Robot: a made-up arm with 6 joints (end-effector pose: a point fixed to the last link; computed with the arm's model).
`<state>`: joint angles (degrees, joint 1 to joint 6).
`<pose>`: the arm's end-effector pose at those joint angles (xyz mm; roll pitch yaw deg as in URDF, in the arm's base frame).
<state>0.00 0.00 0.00 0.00 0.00 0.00</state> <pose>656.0 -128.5 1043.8 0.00 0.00 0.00</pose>
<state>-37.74 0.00 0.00 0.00 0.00 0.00</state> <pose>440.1 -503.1 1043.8 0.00 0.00 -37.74</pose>
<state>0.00 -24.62 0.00 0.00 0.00 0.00</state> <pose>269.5 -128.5 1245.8 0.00 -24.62 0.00</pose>
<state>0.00 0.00 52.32 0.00 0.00 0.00</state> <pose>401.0 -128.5 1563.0 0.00 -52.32 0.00</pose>
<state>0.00 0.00 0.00 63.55 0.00 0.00</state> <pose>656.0 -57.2 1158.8 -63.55 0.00 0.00</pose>
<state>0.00 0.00 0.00 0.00 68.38 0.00</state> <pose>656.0 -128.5 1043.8 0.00 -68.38 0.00</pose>
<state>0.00 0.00 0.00 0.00 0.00 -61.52</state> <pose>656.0 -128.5 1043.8 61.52 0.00 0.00</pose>
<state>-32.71 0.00 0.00 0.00 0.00 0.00</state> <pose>482.5 -462.6 1043.8 0.00 0.00 -32.71</pose>
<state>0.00 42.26 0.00 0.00 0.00 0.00</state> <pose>1013.2 -128.5 398.7 0.00 42.26 0.00</pose>
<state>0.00 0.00 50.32 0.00 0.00 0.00</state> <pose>418.9 -128.5 1548.7 0.00 -50.32 0.00</pose>
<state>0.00 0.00 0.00 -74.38 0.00 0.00</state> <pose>656.0 -34.6 920.0 74.38 0.00 0.00</pose>
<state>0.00 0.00 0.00 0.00 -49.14 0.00</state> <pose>656.0 -128.5 1043.8 0.00 49.14 0.00</pose>
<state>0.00 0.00 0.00 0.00 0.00 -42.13</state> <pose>656.0 -128.5 1043.8 42.13 0.00 0.00</pose>
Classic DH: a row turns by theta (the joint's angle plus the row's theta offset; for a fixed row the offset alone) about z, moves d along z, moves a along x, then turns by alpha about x. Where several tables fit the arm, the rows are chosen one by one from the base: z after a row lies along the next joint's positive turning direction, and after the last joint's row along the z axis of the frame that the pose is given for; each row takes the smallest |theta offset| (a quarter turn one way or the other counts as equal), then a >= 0, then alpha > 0; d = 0 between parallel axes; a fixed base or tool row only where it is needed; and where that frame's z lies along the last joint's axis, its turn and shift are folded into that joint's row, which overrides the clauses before.
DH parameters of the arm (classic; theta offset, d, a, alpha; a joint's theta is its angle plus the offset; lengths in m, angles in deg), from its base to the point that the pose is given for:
joint 1: 0 0.2591 0 -90
joint 2: -90 0 0.7847 180
joint 3: 0 0 0 -90
joint 4: 0 -0.656 0 90
joint 5: 0 0.1285 0 -90
joint 6: 90 0 0 90
tool (fixed): -90 0 0 0

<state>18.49 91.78 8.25 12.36 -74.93 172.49</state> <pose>879.7 161.8 -414.0 8.99 21.38 -148.68</pose>
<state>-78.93 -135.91 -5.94 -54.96 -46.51 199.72</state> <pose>-242.7 856.1 265.8 100.16 -52.66 22.76</pose>
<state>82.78 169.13 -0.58 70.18 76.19 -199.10</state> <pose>-16.6 -477.6 -747.6 -76.69 21.51 -176.31</pose>
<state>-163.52 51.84 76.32 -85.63 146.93 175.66</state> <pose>-1217.8 -350.1 899.2 -68.27 18.02 51.38</pose>
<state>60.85 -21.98 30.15 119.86 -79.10 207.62</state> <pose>-45.6 49.5 1573.0 115.80 -26.70 -46.73</pose>
